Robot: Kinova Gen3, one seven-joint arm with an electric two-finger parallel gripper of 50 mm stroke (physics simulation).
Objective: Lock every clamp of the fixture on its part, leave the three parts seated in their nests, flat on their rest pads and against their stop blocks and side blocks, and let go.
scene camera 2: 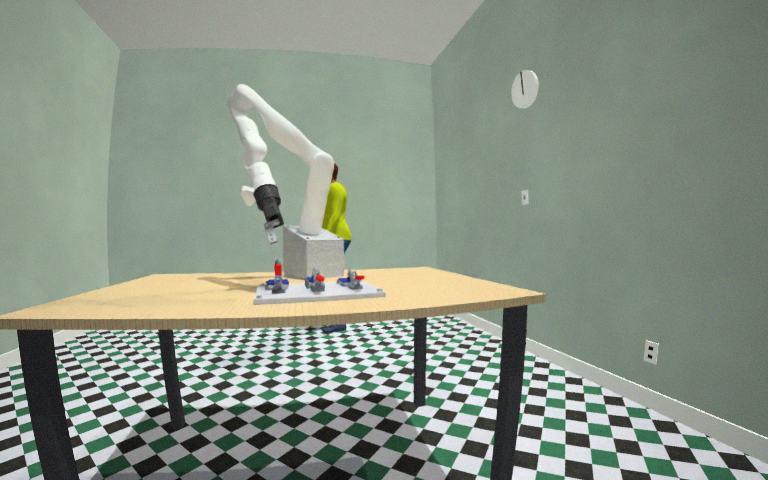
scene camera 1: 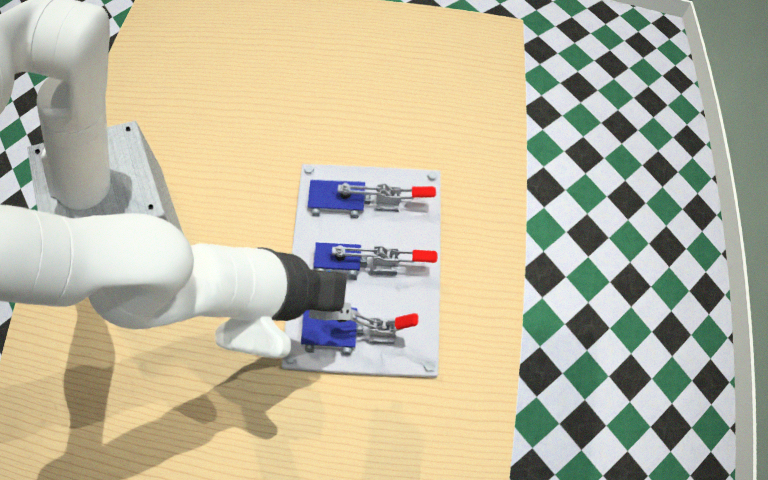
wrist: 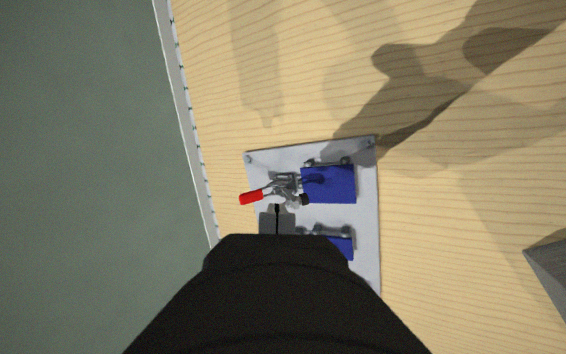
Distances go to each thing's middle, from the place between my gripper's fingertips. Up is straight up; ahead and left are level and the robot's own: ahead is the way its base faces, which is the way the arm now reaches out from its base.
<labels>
My hand is 50 mm short of the toggle clamp (scene camera 1: 385, 261), 120 mm to the right of it and 110 mm above it.
</labels>
